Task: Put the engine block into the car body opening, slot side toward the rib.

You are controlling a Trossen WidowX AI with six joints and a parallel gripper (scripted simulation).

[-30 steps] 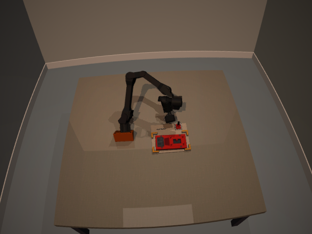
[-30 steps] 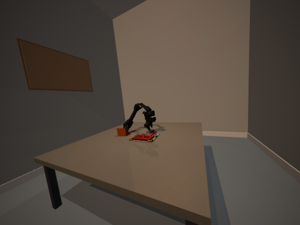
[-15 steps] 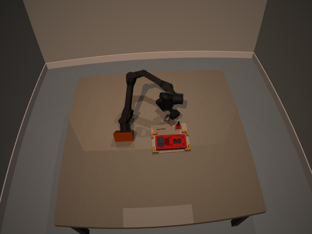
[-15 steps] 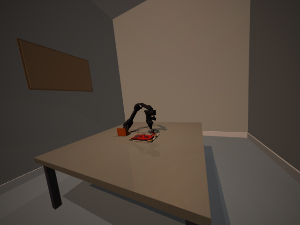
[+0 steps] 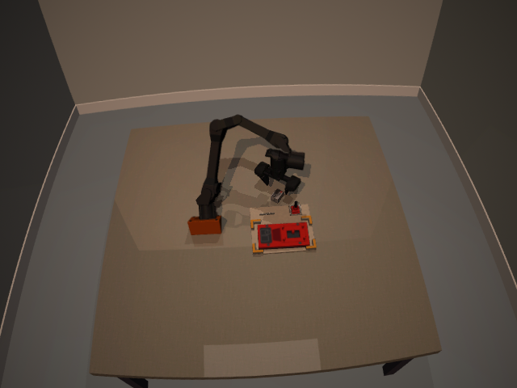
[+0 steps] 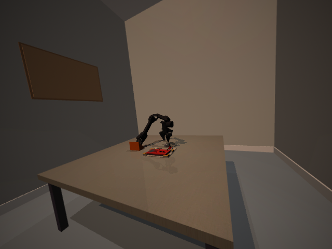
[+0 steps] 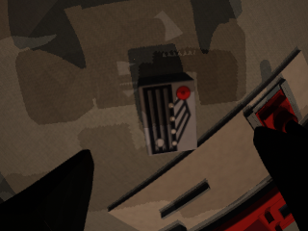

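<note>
Now: gripper tip 50 mm above the engine block.
</note>
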